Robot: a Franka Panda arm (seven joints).
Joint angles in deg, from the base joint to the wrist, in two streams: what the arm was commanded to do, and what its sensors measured. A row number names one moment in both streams.
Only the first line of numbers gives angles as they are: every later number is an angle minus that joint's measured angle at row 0.
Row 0, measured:
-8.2 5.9 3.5 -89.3 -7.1 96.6 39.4
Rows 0 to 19, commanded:
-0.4 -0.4 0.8 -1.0 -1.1 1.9 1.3
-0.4 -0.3 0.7 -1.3 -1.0 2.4 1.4
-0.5 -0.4 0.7 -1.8 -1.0 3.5 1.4
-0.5 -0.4 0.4 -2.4 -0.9 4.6 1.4
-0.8 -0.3 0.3 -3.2 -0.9 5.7 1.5
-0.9 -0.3 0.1 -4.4 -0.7 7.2 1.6
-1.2 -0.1 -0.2 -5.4 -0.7 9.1 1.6
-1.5 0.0 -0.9 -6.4 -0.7 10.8 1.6
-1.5 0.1 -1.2 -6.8 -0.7 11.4 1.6
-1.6 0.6 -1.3 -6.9 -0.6 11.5 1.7
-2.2 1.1 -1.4 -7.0 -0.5 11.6 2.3
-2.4 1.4 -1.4 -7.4 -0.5 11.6 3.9
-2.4 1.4 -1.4 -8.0 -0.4 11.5 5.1
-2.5 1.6 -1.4 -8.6 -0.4 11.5 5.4
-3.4 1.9 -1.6 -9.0 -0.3 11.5 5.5
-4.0 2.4 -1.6 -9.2 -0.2 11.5 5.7
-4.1 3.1 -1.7 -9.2 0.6 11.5 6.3
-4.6 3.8 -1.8 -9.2 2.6 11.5 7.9
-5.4 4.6 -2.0 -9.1 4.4 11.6 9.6
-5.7 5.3 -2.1 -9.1 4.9 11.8 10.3
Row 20, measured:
-4.3 3.7 -1.8 -8.9 2.0 10.4 7.1
